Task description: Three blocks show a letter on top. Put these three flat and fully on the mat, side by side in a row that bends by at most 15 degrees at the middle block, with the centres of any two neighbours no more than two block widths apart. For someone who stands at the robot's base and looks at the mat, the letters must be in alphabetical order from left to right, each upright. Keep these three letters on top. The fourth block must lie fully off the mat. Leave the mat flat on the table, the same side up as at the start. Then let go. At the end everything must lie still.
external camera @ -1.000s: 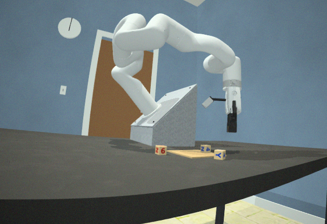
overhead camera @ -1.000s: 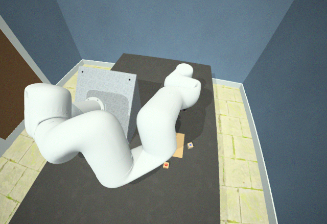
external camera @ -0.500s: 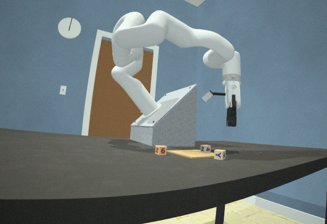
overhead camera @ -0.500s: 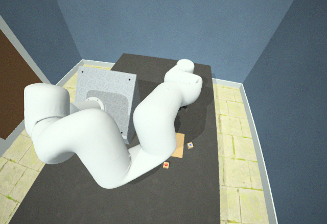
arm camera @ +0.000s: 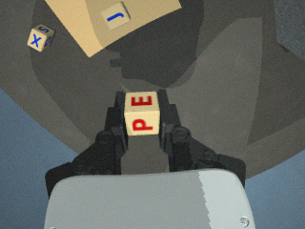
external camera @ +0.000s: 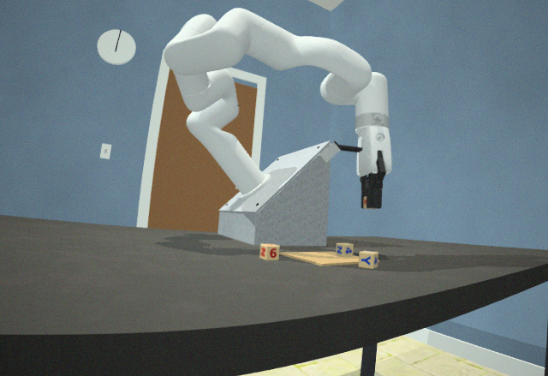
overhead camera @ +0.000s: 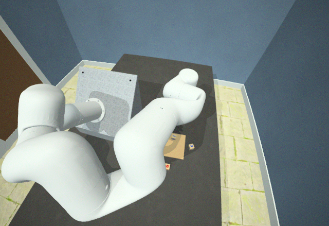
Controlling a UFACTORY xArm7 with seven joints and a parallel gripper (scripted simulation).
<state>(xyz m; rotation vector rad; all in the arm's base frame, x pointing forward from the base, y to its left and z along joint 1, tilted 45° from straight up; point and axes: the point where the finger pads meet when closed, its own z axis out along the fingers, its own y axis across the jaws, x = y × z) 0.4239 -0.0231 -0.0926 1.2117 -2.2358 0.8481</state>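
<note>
My hand is 12 cm above the tan mat, 11 cm to the left of it and 2 cm past it. From my hand the other things lie so: block 11 cm below, 7 cm to the right, 1 cm behind.
</note>
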